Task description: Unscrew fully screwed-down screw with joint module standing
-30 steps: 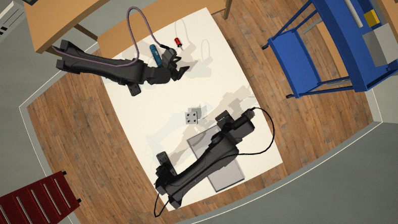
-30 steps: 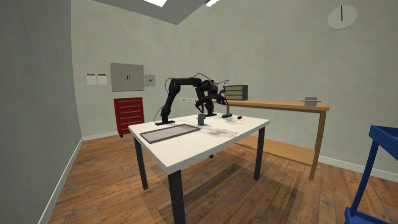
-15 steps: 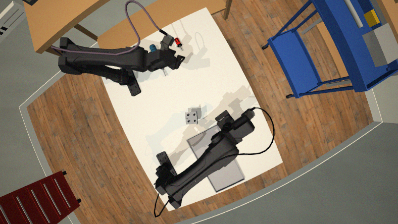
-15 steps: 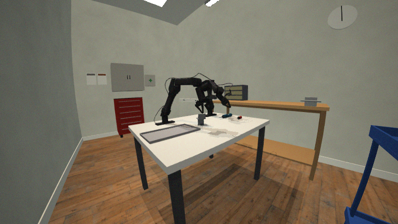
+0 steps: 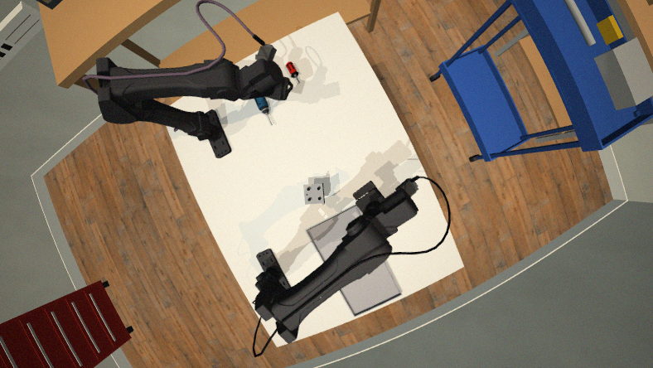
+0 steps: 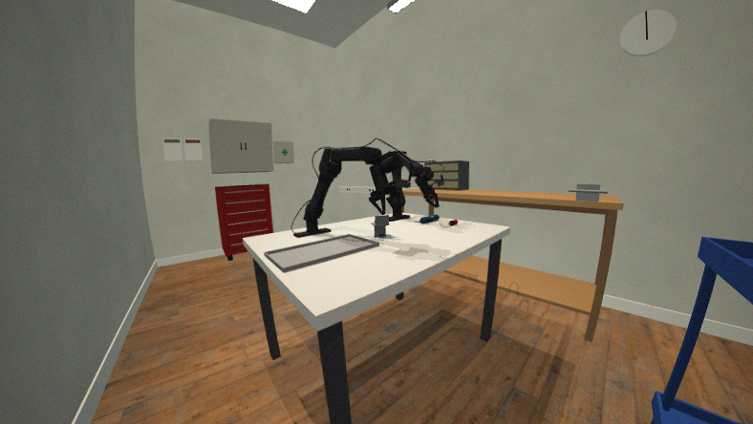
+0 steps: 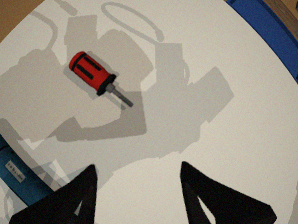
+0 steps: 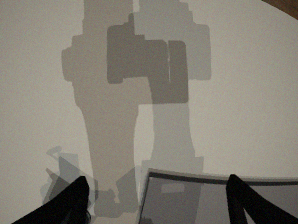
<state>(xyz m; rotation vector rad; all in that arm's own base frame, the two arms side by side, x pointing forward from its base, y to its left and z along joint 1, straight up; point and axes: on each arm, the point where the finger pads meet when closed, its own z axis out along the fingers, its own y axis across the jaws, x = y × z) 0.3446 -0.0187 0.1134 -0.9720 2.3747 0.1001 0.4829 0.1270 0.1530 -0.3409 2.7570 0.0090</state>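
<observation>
Right now my right hand is 190 mm past the grey bracket, 90 mm to the right of it and 80 mm above it. The rest, counted from my right hand: flat grey tray (150 mm behind, 230 mm to the right, 150 mm below); then red-handled screwdriver (80 mm behind, 560 mm to the left, 140 mm below).
</observation>
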